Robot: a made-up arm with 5 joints.
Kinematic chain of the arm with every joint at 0, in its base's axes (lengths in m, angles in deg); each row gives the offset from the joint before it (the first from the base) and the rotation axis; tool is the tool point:
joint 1: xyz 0 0 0.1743 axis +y
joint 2: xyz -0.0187 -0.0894 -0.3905 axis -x
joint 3: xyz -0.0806 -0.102 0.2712 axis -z
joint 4: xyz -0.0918 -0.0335 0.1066 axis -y
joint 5: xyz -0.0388 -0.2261 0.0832 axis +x
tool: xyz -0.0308 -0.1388 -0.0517
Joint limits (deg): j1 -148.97..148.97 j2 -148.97..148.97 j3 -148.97..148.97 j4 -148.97..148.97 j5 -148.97..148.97
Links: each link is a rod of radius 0.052 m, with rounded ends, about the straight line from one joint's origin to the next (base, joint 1, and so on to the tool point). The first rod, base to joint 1, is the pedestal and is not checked.
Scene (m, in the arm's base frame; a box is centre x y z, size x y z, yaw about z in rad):
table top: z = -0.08
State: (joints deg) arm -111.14 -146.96 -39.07 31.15 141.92
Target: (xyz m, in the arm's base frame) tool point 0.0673 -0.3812 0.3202
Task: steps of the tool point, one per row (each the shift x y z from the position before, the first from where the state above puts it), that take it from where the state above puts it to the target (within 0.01 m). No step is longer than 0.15 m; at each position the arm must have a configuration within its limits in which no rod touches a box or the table.
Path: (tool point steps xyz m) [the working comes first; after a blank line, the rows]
Joints at the target: -131.11 -16.59 -97.67 45.98 117.82
Straight joint move there: clear.

1: -0.0226 -0.1127 0.0564
2: -0.0519 -0.1094 0.0430
3: -0.0788 -0.0983 0.0263
4: -0.1006 -0.0788 0.0077
5: -0.1154 -0.0525 -0.0102
6: -0.1213 -0.0212 -0.0259
7: -0.1181 0.0125 -0.0370
8: -0.1056 0.0454 -0.0417
9: -0.0858 0.0744 -0.0392

